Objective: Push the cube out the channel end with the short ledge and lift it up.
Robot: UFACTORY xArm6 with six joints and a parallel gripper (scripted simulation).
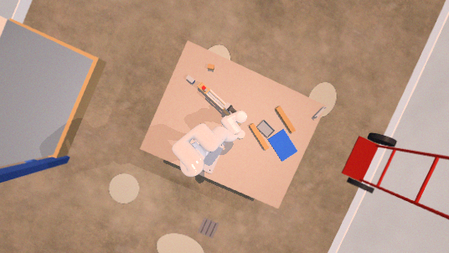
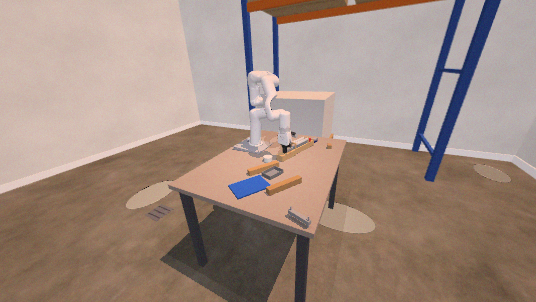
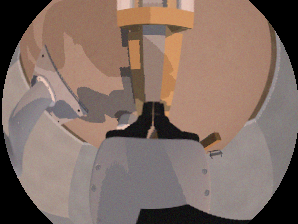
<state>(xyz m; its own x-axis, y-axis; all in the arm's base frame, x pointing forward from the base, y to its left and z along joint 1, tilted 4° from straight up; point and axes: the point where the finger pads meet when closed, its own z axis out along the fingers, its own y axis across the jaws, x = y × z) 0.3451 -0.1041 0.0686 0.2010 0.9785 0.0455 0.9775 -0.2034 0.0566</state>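
The red cube lies 60 mm ahead of my hand, 310 mm to the left of it and 10 mm below it. Round my hand: white puck 90 mm behind, 100 mm to the right, 50 mm below; channel 40 mm ahead, 190 mm to the left, 10 mm below; grey tray 50 mm ahead, 250 mm to the right, 60 mm below.
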